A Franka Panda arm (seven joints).
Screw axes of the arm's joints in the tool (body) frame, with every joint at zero. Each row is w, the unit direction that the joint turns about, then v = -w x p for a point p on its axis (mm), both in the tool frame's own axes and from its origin. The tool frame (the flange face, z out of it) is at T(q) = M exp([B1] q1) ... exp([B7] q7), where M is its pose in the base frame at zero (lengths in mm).
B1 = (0, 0, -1, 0, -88, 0)
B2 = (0, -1, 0, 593, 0, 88)
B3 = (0, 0, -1, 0, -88, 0)
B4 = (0, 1, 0, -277, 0, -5.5)
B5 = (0, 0, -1, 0, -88, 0)
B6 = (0, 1, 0, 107, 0, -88)
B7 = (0, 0, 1, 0, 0, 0)
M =
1 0 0 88
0 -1 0 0
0 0 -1 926
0 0 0 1
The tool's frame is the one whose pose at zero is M.
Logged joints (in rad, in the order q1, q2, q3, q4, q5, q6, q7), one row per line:
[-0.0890, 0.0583, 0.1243, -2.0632, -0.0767, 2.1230, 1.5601]
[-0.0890, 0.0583, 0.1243, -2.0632, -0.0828, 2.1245, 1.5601]
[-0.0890, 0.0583, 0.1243, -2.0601, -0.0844, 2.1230, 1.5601]
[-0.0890, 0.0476, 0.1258, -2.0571, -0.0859, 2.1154, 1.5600]
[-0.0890, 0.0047, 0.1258, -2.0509, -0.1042, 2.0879, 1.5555]
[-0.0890, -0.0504, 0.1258, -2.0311, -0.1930, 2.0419, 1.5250]
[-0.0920, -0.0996, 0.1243, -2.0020, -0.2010, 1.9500, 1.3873]
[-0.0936, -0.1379, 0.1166, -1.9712, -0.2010, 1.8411, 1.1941]
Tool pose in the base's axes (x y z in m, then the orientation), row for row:
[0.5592, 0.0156, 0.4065, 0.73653, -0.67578, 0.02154, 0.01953]
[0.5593, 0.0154, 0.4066, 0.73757, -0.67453, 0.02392, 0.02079]
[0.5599, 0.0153, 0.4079, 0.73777, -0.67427, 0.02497, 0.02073]
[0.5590, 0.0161, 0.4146, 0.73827, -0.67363, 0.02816, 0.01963]
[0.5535, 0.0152, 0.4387, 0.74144, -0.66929, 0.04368, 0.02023]
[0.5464, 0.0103, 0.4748, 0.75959, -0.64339, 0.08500, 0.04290]
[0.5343, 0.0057, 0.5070, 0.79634, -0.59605, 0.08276, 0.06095]
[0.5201, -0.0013, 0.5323, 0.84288, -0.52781, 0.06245, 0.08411]
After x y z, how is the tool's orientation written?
As a quaternion, x y z w.
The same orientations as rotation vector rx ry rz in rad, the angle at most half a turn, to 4 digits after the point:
[2.2855, -2.0970, 0.0668]
[2.2870, -2.0915, 0.0742]
[2.2877, -2.0908, 0.0774]
[2.2908, -2.0902, 0.0874]
[2.2998, -2.0760, 0.1355]
[2.3233, -1.9679, 0.2600]
[2.4091, -1.8032, 0.2504]
[2.5149, -1.5748, 0.1863]

